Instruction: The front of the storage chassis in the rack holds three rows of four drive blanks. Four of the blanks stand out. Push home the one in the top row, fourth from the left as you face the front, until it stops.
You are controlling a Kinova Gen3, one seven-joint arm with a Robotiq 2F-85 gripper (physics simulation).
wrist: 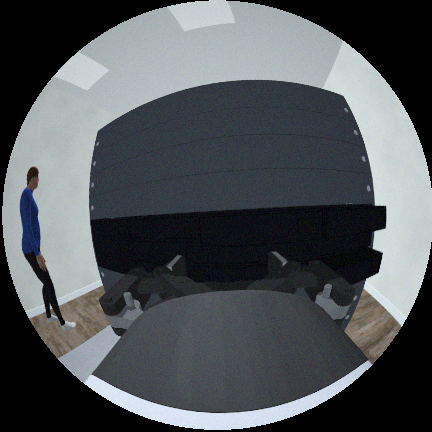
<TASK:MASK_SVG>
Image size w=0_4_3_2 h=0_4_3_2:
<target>my gripper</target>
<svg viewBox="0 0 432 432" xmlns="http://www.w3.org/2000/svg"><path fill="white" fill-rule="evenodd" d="M355 288L320 260L310 260L308 265L300 266L300 262L290 261L276 251L268 252L267 268L269 273L261 280L256 279L255 281L249 279L233 282L195 282L185 275L184 255L176 255L163 266L154 267L153 272L145 272L144 267L137 266L131 268L99 297L99 303L111 328L116 335L121 337L91 374L120 390L144 400L190 411L215 413L241 412L284 404L330 385L368 360L339 326L349 308ZM158 293L161 300L148 305L142 311L150 297L150 293ZM296 287L304 287L310 299L294 294Z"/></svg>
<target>rack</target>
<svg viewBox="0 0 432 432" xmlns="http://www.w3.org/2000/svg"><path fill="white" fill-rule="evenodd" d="M158 293L150 293L150 297L142 311L148 305L161 300ZM296 287L294 294L311 300L304 287ZM97 130L89 176L89 221L95 260L105 292L131 268L139 266L144 267L145 272L153 272L154 267L163 266L176 255L184 255L185 275L195 282L261 280L269 273L267 268L268 252L276 251L290 261L300 262L300 266L308 265L310 260L320 260L355 288L349 308L339 325L344 331L355 310L365 279L379 271L382 252L373 249L372 246L374 231L386 227L386 205L374 205L373 182L366 148L353 113L343 95L307 84L281 80L245 79L221 81L182 89L158 97L129 110Z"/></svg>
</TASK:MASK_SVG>
